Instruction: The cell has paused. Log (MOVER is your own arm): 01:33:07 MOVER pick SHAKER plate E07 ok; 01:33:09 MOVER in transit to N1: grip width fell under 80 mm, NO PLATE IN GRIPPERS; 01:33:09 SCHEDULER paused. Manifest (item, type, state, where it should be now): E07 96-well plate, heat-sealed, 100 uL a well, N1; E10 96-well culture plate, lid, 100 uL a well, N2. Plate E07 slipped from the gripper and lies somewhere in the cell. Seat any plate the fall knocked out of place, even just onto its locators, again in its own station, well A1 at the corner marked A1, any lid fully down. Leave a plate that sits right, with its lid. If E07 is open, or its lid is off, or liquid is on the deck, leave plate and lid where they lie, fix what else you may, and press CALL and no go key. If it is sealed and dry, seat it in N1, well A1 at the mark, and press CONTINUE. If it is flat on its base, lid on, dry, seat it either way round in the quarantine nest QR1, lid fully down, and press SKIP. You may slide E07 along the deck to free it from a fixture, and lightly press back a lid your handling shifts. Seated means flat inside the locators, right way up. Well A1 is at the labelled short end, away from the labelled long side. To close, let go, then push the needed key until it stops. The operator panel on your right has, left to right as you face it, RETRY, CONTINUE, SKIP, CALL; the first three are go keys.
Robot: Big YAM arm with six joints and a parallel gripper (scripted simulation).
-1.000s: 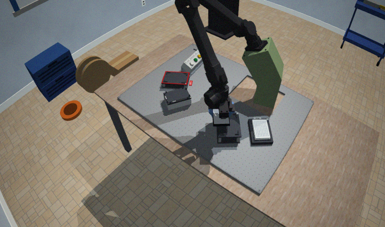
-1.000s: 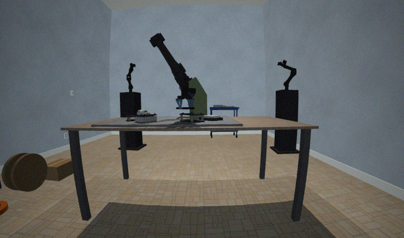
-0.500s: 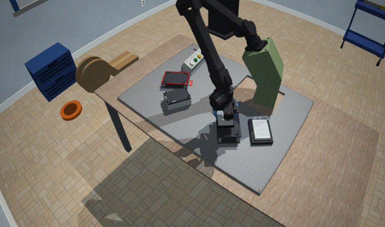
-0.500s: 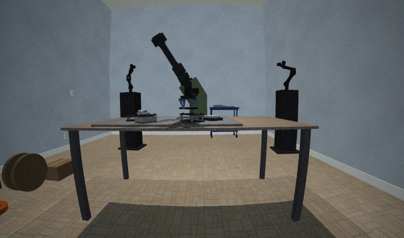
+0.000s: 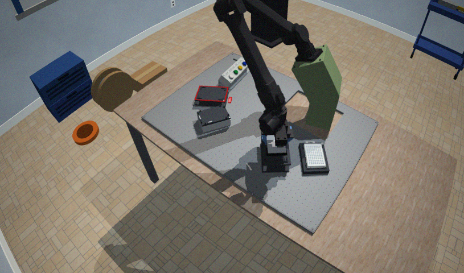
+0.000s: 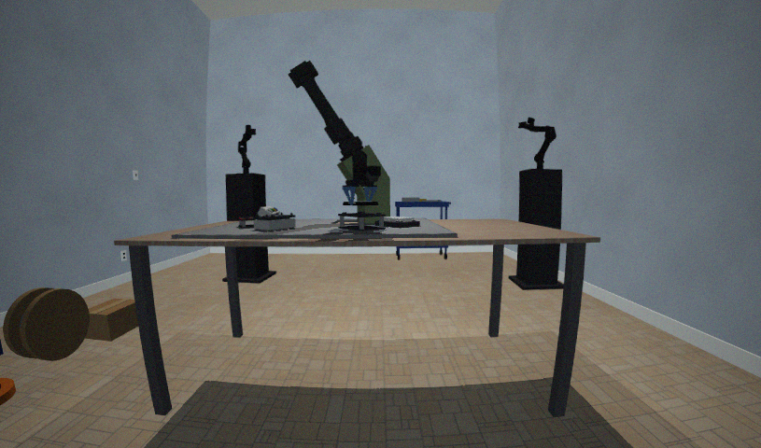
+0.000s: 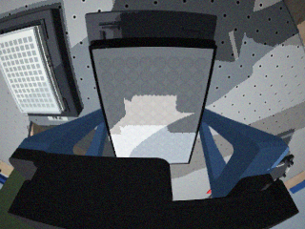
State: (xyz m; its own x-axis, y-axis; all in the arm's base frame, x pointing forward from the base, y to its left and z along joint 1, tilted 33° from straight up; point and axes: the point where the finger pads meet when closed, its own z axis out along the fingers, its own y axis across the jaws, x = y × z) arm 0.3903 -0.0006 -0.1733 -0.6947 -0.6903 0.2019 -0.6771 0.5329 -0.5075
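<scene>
Now: the plate E07 right at my hand. Round my hand: grey retry key 240 mm behind, 500 mm to the right, 40 mm below; then yellow skip key 340 mm behind, 520 mm to the right, 40 mm below; then green continue key 290 mm behind, 510 mm to the right, 40 mm below.
</scene>
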